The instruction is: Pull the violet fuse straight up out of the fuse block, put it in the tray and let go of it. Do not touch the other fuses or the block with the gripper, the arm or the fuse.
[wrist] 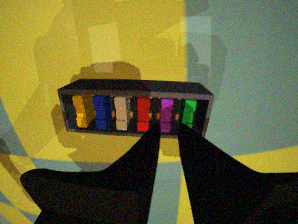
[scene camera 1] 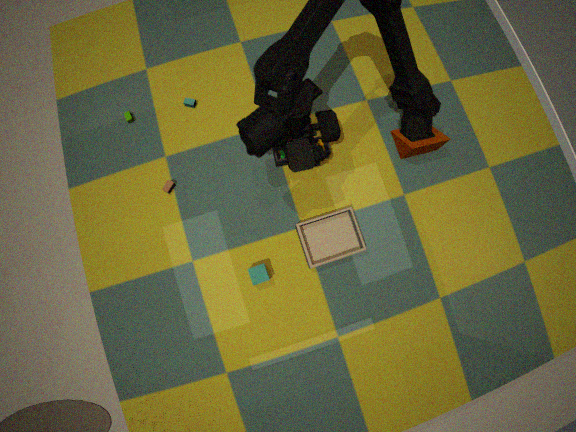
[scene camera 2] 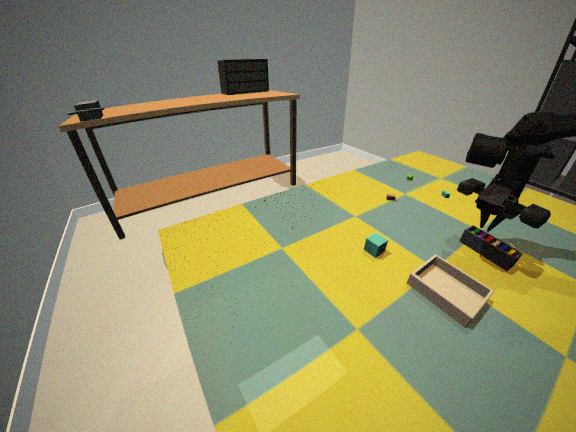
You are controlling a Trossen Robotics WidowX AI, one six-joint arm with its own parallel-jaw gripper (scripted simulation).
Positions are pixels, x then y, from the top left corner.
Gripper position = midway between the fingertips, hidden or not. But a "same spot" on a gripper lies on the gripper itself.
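Labels:
You can see my gripper in the wrist view [169,129], and it's in scene camera 1 and scene camera 2 as well. On my gripper, [scene camera 1: 302,152] and [scene camera 2: 498,193] are the same spot. There's a tray too, and on the tray [scene camera 1: 328,238] is the same spot as [scene camera 2: 445,288].

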